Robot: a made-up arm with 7 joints.
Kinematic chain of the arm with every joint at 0, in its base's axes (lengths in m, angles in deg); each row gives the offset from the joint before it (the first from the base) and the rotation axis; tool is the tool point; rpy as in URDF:
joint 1: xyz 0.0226 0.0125 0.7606 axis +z
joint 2: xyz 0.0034 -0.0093 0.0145 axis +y
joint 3: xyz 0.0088 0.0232 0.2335 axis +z
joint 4: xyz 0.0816 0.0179 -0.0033 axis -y
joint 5: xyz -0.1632 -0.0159 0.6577 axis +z
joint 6: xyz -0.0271 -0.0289 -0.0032 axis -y
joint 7: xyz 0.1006 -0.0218 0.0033 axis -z
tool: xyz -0.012 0.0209 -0.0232 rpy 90 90 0
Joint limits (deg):
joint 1: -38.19..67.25
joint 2: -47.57..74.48
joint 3: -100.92..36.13
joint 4: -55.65..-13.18
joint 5: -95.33..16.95
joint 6: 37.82..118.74
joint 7: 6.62..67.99
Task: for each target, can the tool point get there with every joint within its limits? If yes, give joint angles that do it. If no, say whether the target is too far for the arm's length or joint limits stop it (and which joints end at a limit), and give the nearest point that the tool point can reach.
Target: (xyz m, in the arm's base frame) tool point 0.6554 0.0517 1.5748
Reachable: yes | joints 10.93 18.10 -11.78 -33.65 -58.31 77.56 36.90
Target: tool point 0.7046 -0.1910 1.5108
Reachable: yes | joints 9.40 36.69 -76.21 -32.35 -65.38 81.33 48.95
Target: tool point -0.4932 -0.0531 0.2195
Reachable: no: joint limits stop it (at a limit: joint 2, joint 3, joint 4, joint 6, joint 7) | nearest point -0.8248 -0.0953 1.1397 | short by 0.979 m
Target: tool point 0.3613 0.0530 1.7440
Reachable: yes | joints 58.40 2.20 -59.98 -32.13 -80.47 87.51 46.58
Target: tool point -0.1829 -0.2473 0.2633
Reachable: no: joint limits stop it (at a limit: joint 1, joint 2, joint 4, joint 5, joint 6, joint 7) | nearest point 0.4468 -0.7634 0.4657 | short by 0.839 m
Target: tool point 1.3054 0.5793 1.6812
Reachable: no: too far | nearest point 0.8324 0.3703 1.3463 | short by 0.616 m
